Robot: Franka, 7 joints.
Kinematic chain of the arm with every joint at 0, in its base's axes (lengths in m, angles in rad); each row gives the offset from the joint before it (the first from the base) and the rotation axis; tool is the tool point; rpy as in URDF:
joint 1: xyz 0 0 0.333 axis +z
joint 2: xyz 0 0 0 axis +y
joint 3: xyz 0 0 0.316 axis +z
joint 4: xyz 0.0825 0 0 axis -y
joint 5: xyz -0.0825 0 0.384 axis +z
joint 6: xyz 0 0 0 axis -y
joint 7: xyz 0.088 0 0 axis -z
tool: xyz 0 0 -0.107 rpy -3.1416 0 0
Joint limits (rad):
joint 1: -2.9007..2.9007
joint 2: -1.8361..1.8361
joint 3: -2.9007..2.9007
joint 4: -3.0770..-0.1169
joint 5: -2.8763..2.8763
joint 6: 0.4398..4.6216
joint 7: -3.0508..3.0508
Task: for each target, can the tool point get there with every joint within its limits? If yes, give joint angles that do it. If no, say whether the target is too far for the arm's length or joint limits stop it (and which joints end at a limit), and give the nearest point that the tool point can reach.
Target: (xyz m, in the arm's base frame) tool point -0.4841 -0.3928 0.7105
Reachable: yes | joints -1.7957 1.2214 -1.7035 -1.0427 -1.5092 1.1259 1.9144
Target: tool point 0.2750 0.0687 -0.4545
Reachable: no: joint limits stop it (at a limit: joint 2) | nearest point 0.2750 0.0687 -0.3608 | short by 0.094 m
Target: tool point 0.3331 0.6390 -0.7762
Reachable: no: too far | nearest point 0.2339 0.4488 -0.3118 | short by 0.512 m
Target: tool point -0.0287 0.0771 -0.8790
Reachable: no: too far | nearest point -0.0640 0.1718 -0.3513 | short by 0.537 m
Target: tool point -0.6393 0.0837 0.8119
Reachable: yes | joints 0.2343 -1.2944 0.4016 -0.7321 1.2927 1.6519 -0.0807
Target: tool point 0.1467 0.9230 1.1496
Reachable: no: too far | nearest point 0.1014 0.6380 0.8975 | short by 0.383 m
